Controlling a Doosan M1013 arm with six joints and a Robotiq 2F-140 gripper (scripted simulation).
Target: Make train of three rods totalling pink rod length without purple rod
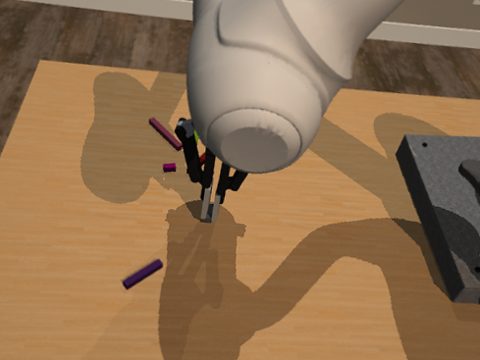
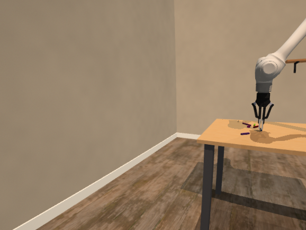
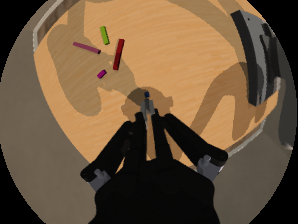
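The grey rod lies 30 mm below my hand. Round my hand: magenta rod 120 mm to the right, 50 mm below, 50 mm ahead; blue rod 50 mm below, 20 mm to the right, 10 mm behind; red rod 130 mm to the right, 50 mm below, 10 mm behind.
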